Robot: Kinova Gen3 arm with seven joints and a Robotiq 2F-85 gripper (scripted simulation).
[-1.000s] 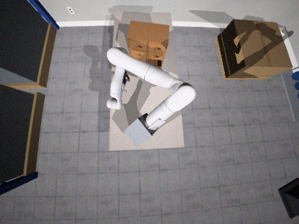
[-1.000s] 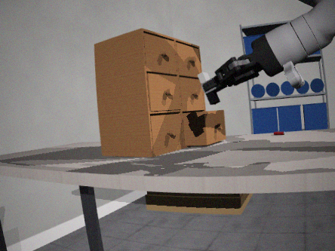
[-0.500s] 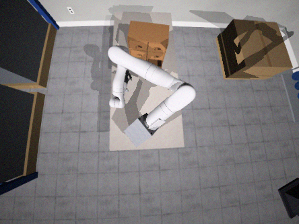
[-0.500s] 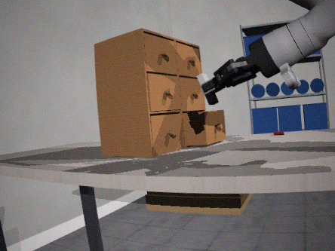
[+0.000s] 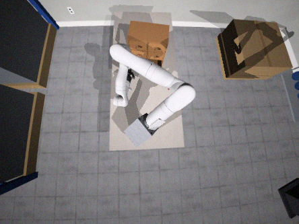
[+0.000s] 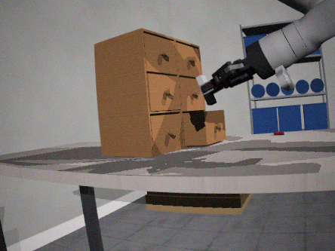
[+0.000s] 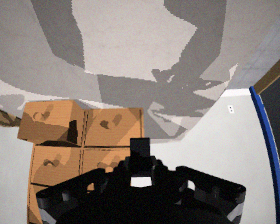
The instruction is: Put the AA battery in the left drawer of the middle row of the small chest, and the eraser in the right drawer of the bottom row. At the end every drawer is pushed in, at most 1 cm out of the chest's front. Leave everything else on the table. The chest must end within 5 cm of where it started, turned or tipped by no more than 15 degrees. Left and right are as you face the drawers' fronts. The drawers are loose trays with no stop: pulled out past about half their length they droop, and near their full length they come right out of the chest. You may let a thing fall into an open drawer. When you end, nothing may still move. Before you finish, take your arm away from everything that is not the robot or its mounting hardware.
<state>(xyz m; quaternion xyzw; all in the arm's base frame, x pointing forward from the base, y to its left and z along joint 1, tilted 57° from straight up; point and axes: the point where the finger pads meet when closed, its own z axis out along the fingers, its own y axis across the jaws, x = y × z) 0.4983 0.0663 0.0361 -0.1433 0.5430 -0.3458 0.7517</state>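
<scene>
My hand is 180 mm to the left of the red AA battery, 170 mm short of it and 30 mm above it. The rest, counted from my hand: eraser 10 mm to the right, 10 mm ahead.
</scene>
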